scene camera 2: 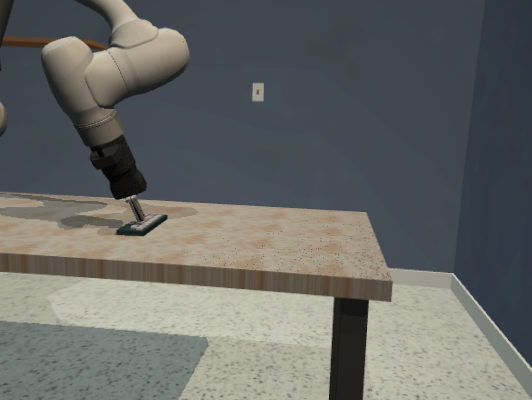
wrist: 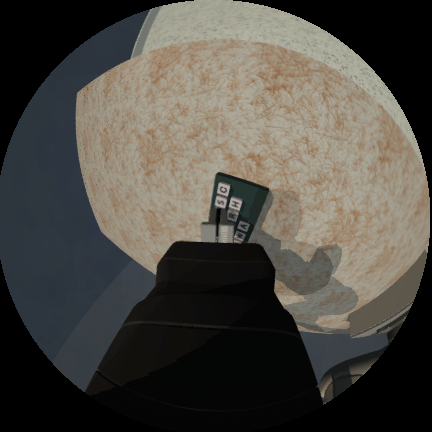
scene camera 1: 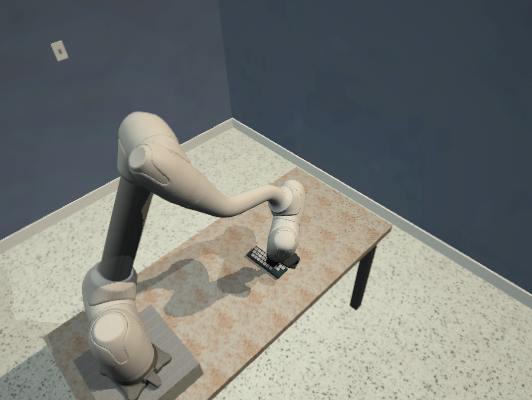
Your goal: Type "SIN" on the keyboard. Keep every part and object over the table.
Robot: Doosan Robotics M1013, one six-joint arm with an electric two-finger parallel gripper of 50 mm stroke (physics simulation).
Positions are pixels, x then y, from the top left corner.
Labels:
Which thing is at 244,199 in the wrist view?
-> A dark green keyboard.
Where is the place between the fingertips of the gripper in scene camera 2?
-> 141,219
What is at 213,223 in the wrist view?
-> The gripper.

